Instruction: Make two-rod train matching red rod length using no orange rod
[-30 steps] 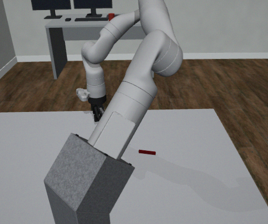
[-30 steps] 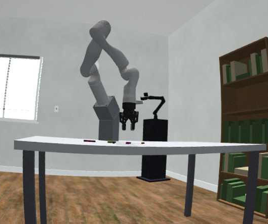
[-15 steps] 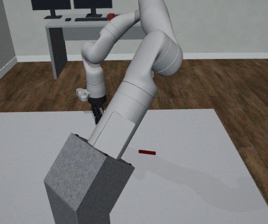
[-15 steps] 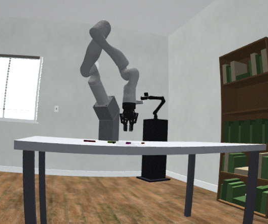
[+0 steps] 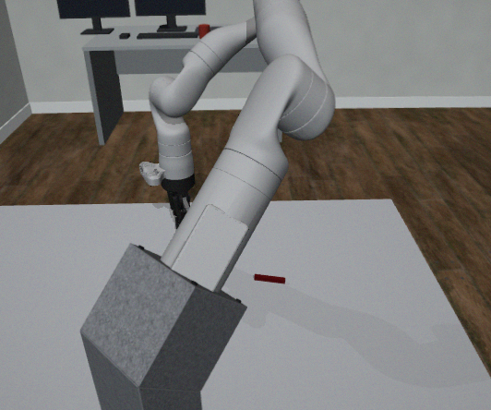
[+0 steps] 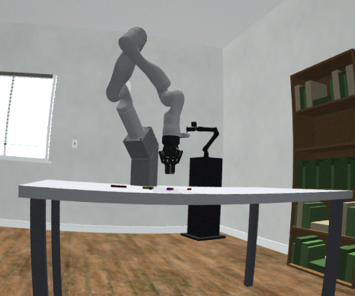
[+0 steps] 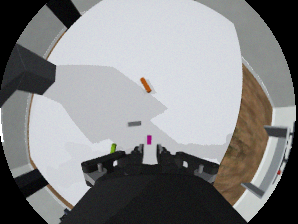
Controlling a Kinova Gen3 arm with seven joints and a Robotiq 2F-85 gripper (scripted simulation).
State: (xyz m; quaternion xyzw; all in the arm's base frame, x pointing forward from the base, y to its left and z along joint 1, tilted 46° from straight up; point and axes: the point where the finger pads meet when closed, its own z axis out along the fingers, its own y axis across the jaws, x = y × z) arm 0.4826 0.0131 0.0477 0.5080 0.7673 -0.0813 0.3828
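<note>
Right now the magenta rod is 8 cm below my hand. Round my hand: grey rod 8 cm below, 4 cm behind, 3 cm to the left; then lime rod 8 cm below, 8 cm behind, 6 cm to the right; then blue rod 8 cm to the right, 8 cm below, 2 cm behind.
</note>
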